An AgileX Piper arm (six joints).
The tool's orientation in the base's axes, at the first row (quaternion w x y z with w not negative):
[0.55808 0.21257 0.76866 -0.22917]
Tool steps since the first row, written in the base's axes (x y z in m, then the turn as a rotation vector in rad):
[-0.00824 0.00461 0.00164 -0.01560 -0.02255 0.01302]
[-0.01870 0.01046 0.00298 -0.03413 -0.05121 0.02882]
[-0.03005 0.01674 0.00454 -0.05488 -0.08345 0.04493]
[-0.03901 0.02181 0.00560 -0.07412 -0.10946 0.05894]
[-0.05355 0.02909 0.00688 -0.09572 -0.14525 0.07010]
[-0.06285 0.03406 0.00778 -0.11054 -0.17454 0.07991]
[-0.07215 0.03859 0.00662 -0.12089 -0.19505 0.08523]
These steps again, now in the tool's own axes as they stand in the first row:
[0.00112 -0.00128 -0.00943 -0.00957 -0.02873 -0.00211]
[0.00326 -0.00282 -0.02120 -0.02138 -0.06440 -0.00361]
[0.00547 -0.00456 -0.03396 -0.03311 -0.10428 -0.00476]
[0.00738 -0.00582 -0.04405 -0.04283 -0.13803 -0.00787]
[0.01085 -0.00858 -0.05975 -0.04984 -0.18070 -0.00623]
[0.01301 -0.01011 -0.07000 -0.05704 -0.21402 -0.00290]
[0.01710 -0.01175 -0.07942 -0.06061 -0.23717 -0.00013]

